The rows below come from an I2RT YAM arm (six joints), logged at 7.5 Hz.
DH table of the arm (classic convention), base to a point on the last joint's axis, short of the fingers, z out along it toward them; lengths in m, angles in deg. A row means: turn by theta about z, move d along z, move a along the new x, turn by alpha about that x. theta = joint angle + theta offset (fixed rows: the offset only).
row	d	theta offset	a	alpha
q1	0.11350	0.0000	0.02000	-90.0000
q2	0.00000	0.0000	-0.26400	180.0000
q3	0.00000	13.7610	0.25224	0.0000
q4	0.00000	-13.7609	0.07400	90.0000
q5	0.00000	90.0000	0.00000	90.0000
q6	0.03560	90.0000	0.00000	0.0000
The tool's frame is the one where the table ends.
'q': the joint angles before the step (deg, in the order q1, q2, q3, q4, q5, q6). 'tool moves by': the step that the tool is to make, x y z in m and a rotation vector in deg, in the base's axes. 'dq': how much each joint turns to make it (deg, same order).
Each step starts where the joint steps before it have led.
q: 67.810 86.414 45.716 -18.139 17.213 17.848
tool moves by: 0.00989 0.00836 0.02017 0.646 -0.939 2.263
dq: -1.322 0.017 4.618 -2.643 -1.387 -3.507
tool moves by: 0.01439 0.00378 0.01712 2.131 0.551 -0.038
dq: -2.475 0.164 3.862 -1.672 -2.520 -1.277
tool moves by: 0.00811 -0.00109 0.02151 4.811 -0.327 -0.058
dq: -1.725 -2.002 2.102 0.375 -2.505 -0.185
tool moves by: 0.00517 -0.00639 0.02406 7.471 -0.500 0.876
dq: -1.896 -3.624 0.480 2.677 -4.186 0.122
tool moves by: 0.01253 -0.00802 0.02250 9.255 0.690 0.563
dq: -3.556 -2.573 0.608 4.284 -6.619 1.518
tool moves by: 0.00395 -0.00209 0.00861 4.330 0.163 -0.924
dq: -1.007 -0.849 0.027 2.665 -1.500 2.047
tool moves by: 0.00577 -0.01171 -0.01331 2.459 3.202 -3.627
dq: -2.293 -1.072 -3.984 3.213 -1.037 4.123
